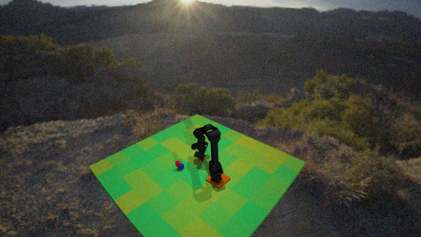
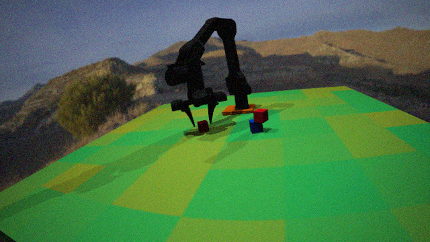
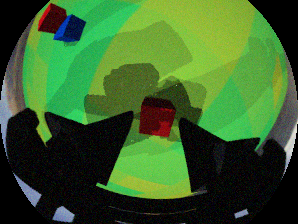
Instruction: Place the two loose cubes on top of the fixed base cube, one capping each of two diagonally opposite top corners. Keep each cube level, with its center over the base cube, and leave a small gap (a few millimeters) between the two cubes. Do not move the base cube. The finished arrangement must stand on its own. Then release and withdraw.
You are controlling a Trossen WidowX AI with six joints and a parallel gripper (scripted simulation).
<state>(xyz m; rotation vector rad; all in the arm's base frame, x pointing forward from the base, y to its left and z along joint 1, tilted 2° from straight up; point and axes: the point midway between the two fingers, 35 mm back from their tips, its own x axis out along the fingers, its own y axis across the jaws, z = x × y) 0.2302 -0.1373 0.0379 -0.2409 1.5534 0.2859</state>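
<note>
Now: the blue cube 180 mm to the left of my gripper tip and 70 mm ahead of it.
</note>
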